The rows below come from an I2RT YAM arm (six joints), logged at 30 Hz.
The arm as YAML. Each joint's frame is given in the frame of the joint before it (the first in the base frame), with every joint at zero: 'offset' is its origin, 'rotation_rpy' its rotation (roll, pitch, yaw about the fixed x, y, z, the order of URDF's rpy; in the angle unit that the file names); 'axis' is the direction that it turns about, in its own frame. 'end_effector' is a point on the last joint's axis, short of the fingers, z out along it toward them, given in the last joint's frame.
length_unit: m
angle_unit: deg
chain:
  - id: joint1
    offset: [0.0, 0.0, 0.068]
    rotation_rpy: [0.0, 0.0, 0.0]
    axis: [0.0, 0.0, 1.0]
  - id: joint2
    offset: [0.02, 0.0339, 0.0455]
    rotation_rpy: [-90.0, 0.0, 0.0]
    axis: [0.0, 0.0, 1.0]
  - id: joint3
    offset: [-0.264, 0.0, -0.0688]
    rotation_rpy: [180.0, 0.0, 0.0]
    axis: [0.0, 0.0, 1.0]
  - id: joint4
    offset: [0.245, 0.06, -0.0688]
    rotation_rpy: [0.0, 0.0, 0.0]
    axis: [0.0, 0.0, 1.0]
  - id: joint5
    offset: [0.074, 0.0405, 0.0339]
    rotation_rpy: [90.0, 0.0, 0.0]
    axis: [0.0, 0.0, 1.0]
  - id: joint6
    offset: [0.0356, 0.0, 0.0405]
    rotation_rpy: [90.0, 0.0, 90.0]
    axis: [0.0, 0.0, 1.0]
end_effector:
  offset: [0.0, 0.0, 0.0]
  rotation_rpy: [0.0, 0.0, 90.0]
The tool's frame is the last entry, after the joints.
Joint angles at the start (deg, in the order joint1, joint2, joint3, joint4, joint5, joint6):
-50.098 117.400 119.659 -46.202 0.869 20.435
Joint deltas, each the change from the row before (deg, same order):
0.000 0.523 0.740 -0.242 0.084 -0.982
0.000 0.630 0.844 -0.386 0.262 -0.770
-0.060 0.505 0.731 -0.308 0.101 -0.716
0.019 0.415 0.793 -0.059 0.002 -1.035
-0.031 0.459 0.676 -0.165 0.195 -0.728
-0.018 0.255 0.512 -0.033 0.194 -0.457
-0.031 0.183 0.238 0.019 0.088 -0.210
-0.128 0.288 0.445 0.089 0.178 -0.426
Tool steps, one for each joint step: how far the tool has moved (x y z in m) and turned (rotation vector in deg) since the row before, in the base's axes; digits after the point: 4 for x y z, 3 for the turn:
0.0011 -0.0014 -0.0002 -0.460 0.613 0.621
0.0012 -0.0017 -0.0007 -0.329 0.684 0.347
0.0006 -0.0016 -0.0003 -0.299 0.511 0.366
0.0012 -0.0011 0.0011 -0.704 0.383 0.737
0.0008 -0.0015 -0.0001 -0.449 0.485 0.333
0.0004 -0.0009 0.0008 -0.459 0.221 0.158
0.0002 -0.0008 -0.0001 -0.188 0.120 0.050
-0.0001 -0.0017 0.0003 -0.454 0.184 0.035

